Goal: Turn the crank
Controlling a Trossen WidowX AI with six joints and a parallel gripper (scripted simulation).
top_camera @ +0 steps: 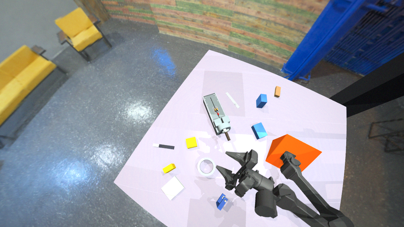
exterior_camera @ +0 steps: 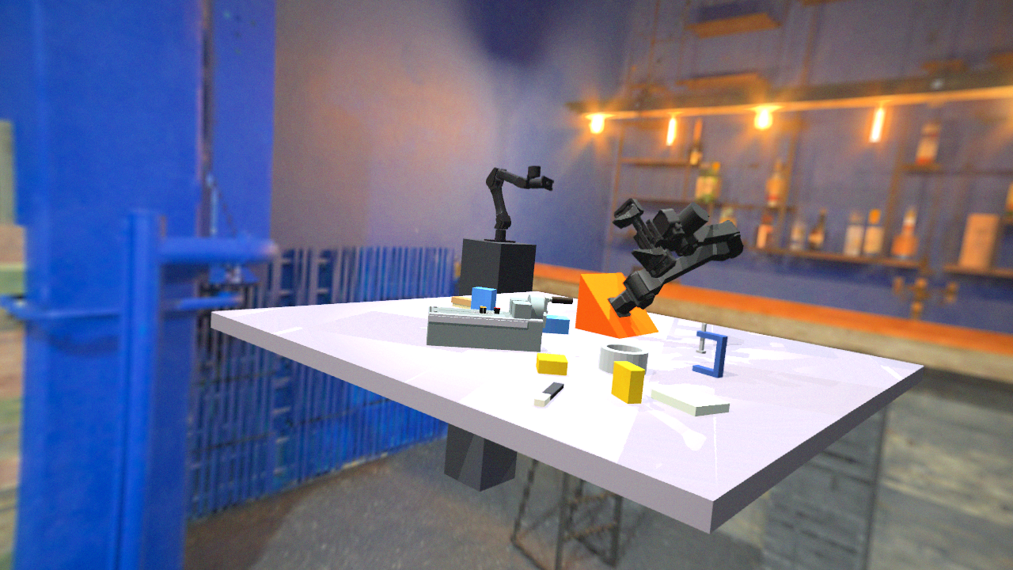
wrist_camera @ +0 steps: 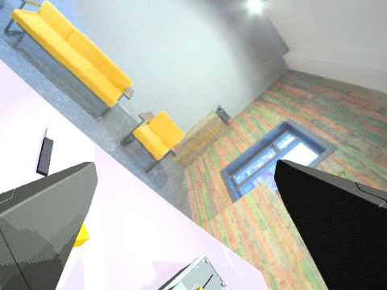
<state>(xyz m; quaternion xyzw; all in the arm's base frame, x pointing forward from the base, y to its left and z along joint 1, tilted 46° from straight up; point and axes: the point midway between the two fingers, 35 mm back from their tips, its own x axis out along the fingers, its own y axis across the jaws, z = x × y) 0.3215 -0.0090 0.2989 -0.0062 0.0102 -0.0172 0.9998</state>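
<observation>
My gripper tip is 120 mm short of the red pointer, 240 mm to the left of it and 200 mm above it. Also, from my gripper tip: brown crank handle (10 mm ahead, 140 mm to the right, 160 mm below); blue clamp (120 mm behind, 170 mm to the left, 230 mm below); white tile (140 mm ahead, 260 mm to the left, 270 mm below).
</observation>
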